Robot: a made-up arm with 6 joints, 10 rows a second.
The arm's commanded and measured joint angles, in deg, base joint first. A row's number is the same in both.
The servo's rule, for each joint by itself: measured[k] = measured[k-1] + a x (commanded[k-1-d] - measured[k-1]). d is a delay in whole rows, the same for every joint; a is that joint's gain. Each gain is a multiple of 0.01, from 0.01 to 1. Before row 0 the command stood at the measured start. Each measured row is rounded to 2 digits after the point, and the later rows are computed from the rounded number. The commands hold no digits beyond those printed.
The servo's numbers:
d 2
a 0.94 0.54 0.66 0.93 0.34 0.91
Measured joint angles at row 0:
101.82 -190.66 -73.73 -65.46 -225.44 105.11
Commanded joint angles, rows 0 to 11:
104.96 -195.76 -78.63 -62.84 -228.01 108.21
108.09 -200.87 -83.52 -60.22 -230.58 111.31
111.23 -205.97 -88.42 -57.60 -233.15 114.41
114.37 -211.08 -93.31 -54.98 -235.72 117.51
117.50 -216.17 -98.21 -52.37 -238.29 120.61
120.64 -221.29 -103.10 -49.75 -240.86 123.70
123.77 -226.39 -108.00 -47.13 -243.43 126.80
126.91 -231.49 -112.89 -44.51 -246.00 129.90
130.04 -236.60 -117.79 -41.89 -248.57 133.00
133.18 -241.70 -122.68 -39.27 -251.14 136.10
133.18 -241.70 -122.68 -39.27 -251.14 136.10
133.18 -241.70 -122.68 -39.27 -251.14 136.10
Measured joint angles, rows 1 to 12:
101.82 -190.66 -73.73 -65.46 -225.44 105.11
101.82 -190.66 -73.73 -65.46 -225.44 105.11
104.77 -193.41 -76.96 -63.02 -226.31 107.93
107.89 -197.44 -81.29 -60.42 -227.76 111.01
111.03 -202.05 -86.00 -57.80 -229.59 114.10
114.17 -206.93 -90.82 -55.18 -231.67 117.20
117.30 -211.92 -95.70 -52.57 -233.92 120.30
120.44 -216.98 -100.58 -49.95 -236.28 123.39
123.57 -222.06 -105.48 -47.33 -238.71 126.49
126.71 -227.15 -110.37 -44.71 -241.19 129.59
129.84 -232.25 -115.27 -42.09 -243.70 132.69
132.98 -237.35 -120.16 -39.47 -246.23 135.79

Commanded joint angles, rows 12 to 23:
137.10 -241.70 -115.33 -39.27 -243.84 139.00
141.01 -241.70 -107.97 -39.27 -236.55 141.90
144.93 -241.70 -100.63 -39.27 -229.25 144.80
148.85 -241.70 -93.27 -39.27 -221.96 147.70
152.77 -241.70 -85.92 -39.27 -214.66 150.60
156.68 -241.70 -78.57 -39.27 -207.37 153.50
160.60 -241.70 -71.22 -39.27 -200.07 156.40
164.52 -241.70 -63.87 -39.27 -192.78 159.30
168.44 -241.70 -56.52 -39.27 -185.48 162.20
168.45 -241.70 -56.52 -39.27 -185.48 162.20
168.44 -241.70 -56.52 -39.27 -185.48 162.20
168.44 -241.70 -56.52 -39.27 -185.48 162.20
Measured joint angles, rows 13 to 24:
133.17 -239.70 -121.82 -39.28 -247.90 136.07
133.18 -240.78 -122.39 -39.27 -249.00 136.10
136.86 -241.28 -117.73 -39.27 -247.25 138.74
140.76 -241.51 -111.29 -39.27 -243.61 141.62
144.68 -241.61 -104.25 -39.27 -238.73 144.51
148.60 -241.66 -97.00 -39.27 -233.03 147.41
152.52 -241.68 -89.69 -39.27 -226.78 150.31
156.43 -241.69 -82.35 -39.27 -220.18 153.21
160.35 -241.70 -75.00 -39.27 -213.34 156.11
164.27 -241.70 -67.65 -39.27 -206.35 159.01
168.19 -241.70 -60.30 -39.27 -199.25 161.91
168.43 -241.70 -57.81 -39.27 -194.57 162.17

